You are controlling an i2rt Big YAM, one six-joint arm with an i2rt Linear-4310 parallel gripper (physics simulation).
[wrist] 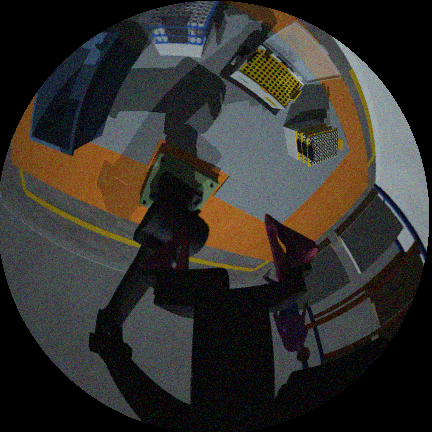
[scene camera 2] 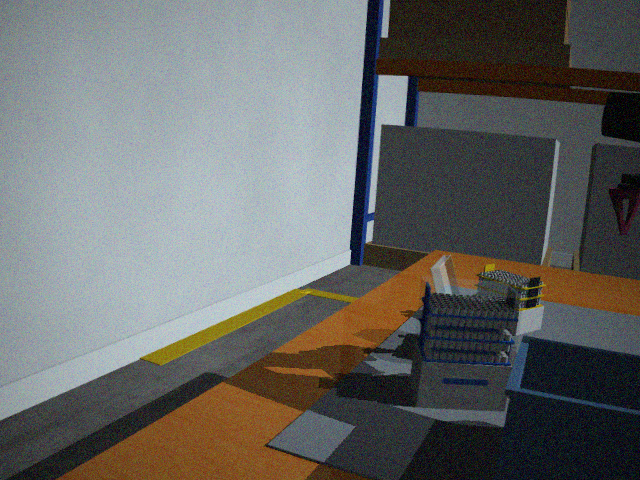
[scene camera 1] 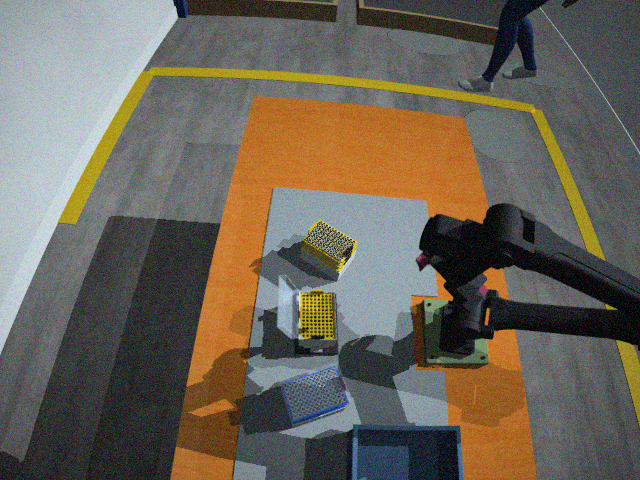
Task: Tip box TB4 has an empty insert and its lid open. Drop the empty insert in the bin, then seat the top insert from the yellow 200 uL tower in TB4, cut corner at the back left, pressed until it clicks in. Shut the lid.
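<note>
TB4 (scene camera 1: 316, 349) (wrist: 254, 92) stands on the grey mat with its clear lid (scene camera 1: 287, 308) (scene camera 2: 442, 276) (wrist: 309, 53) open on the left in scene camera 1. An empty yellow insert (scene camera 1: 316, 315) (wrist: 271, 78) sits in it, its holes bare. The yellow tower (scene camera 1: 330, 242) (scene camera 2: 511, 281) (wrist: 321, 145) stands behind TB4, turned at an angle, its top insert full of tips. The blue bin (scene camera 1: 406, 427) (scene camera 2: 578, 401) (wrist: 95, 105) is at the front right. My gripper (scene camera 1: 452, 275) (wrist: 225, 223) is open and empty, held up near the arm base, right of the tower and TB4.
A blue tip tower (scene camera 1: 315, 395) (scene camera 2: 467, 333) (wrist: 182, 32) stands in front of TB4, left of the bin. The green base plate (scene camera 1: 434, 330) (wrist: 205, 182) lies under the arm at the right table edge. A person (scene camera 1: 509, 46) stands beyond the table.
</note>
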